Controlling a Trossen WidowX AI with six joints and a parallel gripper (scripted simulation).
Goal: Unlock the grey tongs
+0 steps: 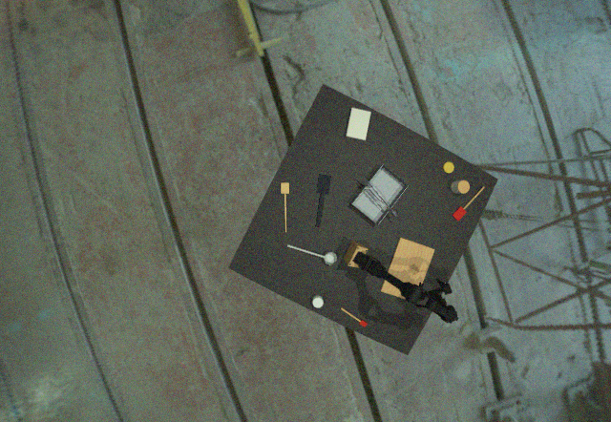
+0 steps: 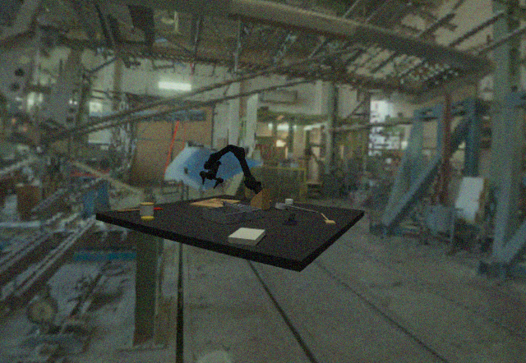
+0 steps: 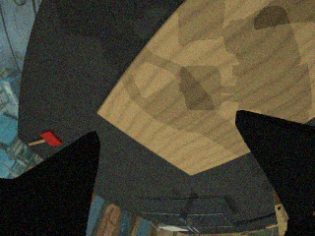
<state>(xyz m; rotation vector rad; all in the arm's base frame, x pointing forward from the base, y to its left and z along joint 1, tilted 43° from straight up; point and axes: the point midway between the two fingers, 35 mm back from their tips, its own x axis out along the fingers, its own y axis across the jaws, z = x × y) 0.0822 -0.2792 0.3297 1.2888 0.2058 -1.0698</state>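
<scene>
Right now my gripper tip is 28 cm short of the roasting tin, 49 cm to the right of it and 10 cm above it. Also, from my gripper tip: red spatula: 53 cm ahead, 4 cm to the right, 12 cm below; wooden board: 2 cm behind, 7 cm to the left, 12 cm below; white cylinder: 48 cm behind, 45 cm to the left, 11 cm below.
</scene>
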